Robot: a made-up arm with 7 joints.
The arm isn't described. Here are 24 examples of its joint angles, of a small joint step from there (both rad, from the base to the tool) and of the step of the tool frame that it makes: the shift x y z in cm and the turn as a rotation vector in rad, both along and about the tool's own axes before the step.
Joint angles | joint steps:
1: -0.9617 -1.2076 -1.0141 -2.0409 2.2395 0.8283 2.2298 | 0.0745 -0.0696 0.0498 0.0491 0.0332 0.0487 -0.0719
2: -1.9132 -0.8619 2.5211 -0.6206 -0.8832 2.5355 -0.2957 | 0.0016 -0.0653 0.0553 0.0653 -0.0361 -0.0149 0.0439
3: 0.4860 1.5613 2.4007 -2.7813 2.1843 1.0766 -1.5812 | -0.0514 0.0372 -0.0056 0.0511 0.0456 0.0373 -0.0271
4: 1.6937 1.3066 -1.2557 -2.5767 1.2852 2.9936 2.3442 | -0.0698 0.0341 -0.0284 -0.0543 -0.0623 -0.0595 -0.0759
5: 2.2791 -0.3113 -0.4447 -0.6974 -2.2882 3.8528 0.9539 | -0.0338 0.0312 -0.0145 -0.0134 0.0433 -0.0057 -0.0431
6: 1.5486 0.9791 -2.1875 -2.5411 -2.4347 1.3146 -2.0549 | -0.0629 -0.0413 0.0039 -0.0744 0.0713 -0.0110 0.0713
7: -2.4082 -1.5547 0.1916 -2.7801 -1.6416 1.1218 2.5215 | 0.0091 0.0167 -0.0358 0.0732 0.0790 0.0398 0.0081
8: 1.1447 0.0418 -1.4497 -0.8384 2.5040 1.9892 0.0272 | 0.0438 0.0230 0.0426 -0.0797 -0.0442 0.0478 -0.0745
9: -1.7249 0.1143 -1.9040 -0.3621 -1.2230 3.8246 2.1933 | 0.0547 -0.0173 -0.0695 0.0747 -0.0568 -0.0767 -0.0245
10: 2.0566 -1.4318 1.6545 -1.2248 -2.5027 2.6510 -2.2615 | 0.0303 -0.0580 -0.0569 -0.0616 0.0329 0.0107 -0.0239
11: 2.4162 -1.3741 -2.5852 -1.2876 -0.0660 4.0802 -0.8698 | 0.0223 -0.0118 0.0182 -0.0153 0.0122 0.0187 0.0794
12: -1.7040 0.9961 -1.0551 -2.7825 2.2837 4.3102 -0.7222 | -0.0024 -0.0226 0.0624 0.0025 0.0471 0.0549 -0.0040
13: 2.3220 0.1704 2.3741 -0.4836 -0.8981 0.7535 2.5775 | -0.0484 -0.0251 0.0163 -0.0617 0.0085 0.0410 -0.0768
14: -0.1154 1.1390 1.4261 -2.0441 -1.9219 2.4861 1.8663 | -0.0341 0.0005 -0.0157 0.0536 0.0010 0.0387 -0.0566
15: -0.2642 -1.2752 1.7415 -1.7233 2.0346 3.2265 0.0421 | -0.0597 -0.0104 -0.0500 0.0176 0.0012 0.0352 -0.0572
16: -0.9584 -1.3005 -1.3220 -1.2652 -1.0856 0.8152 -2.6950 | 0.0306 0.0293 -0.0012 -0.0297 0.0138 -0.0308 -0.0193
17: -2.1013 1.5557 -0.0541 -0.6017 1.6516 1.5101 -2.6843 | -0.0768 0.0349 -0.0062 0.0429 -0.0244 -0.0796 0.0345
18: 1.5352 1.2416 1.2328 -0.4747 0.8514 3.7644 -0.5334 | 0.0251 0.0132 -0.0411 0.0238 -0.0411 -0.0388 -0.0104
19: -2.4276 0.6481 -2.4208 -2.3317 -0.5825 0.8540 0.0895 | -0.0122 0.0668 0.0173 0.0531 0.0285 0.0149 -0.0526
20: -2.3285 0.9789 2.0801 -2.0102 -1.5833 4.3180 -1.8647 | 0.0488 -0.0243 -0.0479 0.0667 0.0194 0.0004 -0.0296
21: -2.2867 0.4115 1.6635 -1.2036 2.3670 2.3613 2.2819 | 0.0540 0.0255 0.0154 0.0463 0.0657 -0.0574 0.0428
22: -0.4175 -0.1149 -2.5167 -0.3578 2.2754 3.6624 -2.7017 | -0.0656 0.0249 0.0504 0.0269 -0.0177 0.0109 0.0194
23: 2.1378 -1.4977 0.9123 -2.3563 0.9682 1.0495 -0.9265 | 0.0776 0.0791 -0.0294 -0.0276 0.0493 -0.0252 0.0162
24: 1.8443 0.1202 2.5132 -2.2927 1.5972 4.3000 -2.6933 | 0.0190 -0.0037 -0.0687 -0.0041 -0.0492 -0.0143 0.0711
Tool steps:
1: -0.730 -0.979 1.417 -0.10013 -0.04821 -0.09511
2: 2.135 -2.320 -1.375 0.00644 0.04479 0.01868
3: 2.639 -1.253 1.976 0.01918 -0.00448 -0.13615
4: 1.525 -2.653 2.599 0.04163 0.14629 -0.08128
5: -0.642 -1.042 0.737 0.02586 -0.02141 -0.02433
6: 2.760 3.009 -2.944 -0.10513 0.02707 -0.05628
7: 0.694 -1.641 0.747 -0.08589 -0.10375 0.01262
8: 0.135 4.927 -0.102 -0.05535 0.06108 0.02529
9: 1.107 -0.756 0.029 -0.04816 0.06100 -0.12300
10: 0.303 0.608 -0.608 -0.02869 0.00536 -0.08145
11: 0.052 -1.620 -0.569 0.01940 -0.00360 0.10522
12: -0.737 0.449 -1.485 -0.01379 0.00972 -0.02176
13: -2.096 1.339 0.552 0.05191 0.03861 -0.09779
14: 2.746 1.615 0.218 -0.00096 0.04757 0.00028
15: 2.881 0.227 0.708 -0.00572 0.11305 -0.04899
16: 0.541 2.999 0.015 0.06434 0.02521 -0.06202
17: 0.019 -0.617 -3.526 -0.00295 0.01754 0.02522
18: -0.177 0.494 0.293 0.03721 -0.00959 -0.07553
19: -2.729 1.471 -1.300 0.04401 0.07965 0.01436
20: 0.029 -1.269 -0.134 0.02764 -0.02323 -0.03832
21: 1.554 -0.291 1.837 -0.12970 0.02085 0.13592
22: 1.618 0.790 -0.714 -0.03332 0.04364 0.00740
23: -0.692 -0.198 0.087 0.13701 0.03411 -0.07379
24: -0.566 0.206 1.463 -0.02127 -0.01524 0.05674
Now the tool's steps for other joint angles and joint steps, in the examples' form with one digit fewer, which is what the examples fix.
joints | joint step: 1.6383 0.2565 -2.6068 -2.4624 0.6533 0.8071 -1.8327 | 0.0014 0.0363 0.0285 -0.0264 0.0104 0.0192 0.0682
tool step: 0.58 0.17 0.89 -0.0152 -0.0261 0.0807
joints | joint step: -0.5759 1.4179 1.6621 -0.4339 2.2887 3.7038 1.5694 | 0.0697 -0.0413 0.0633 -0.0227 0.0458 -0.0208 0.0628
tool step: 5.44 -0.35 0.39 0.0028 0.1481 0.0886
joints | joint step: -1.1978 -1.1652 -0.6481 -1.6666 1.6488 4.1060 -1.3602 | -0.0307 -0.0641 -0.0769 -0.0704 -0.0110 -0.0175 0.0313
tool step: 1.37 3.28 1.54 -0.0686 0.0021 0.0450
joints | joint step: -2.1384 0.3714 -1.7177 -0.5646 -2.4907 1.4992 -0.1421 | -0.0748 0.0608 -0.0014 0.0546 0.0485 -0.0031 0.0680
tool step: -0.52 1.79 -0.53 -0.0399 -0.0224 0.1079
